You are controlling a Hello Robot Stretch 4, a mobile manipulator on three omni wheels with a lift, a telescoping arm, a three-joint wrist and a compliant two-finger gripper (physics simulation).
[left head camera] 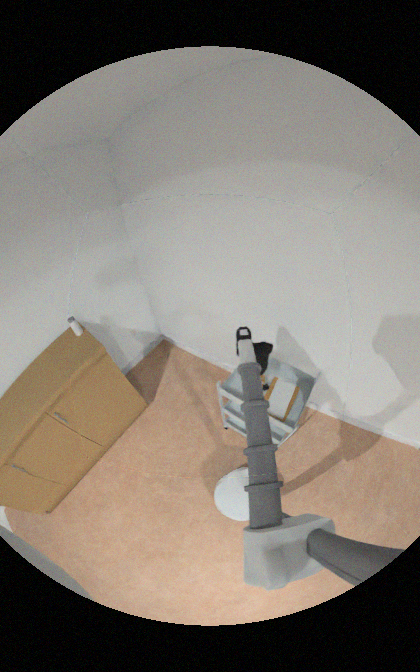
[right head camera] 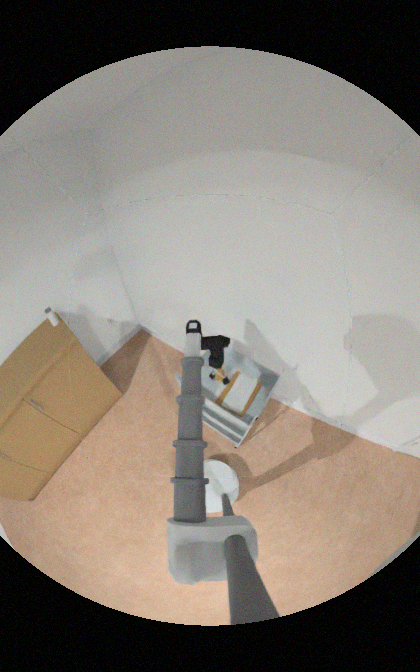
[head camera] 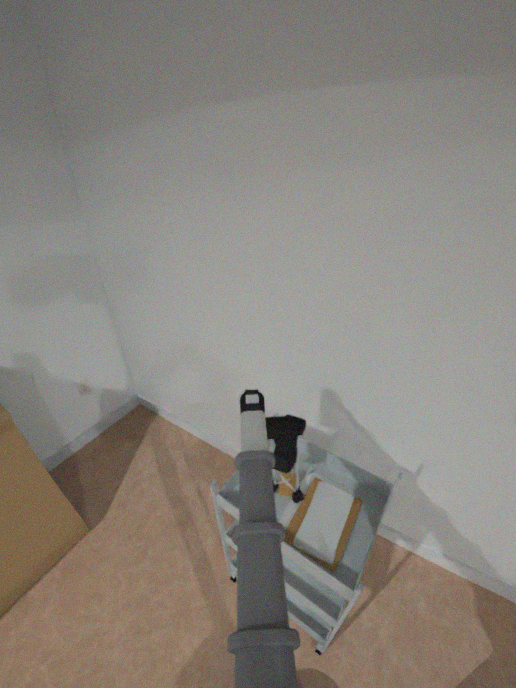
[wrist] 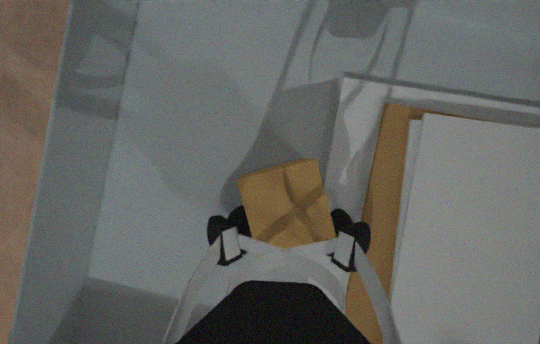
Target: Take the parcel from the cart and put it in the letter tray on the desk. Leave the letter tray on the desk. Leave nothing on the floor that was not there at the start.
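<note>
The parcel, a small orange-brown box, is at the cart's left part, turned slightly in the wrist view. My gripper is shut on it, with a black fingertip against each side. I cannot tell whether the parcel is off the surface. The cart is pale grey-blue. In the left head view the arm mostly hides gripper and parcel. I cannot make out the desk's letter tray in these views.
Right of the parcel on the cart is a pale-rimmed, brown-edged holder with white sheets. A tan cabinet stands at the left, with a small white bottle on its far corner. Walls rise behind the cart.
</note>
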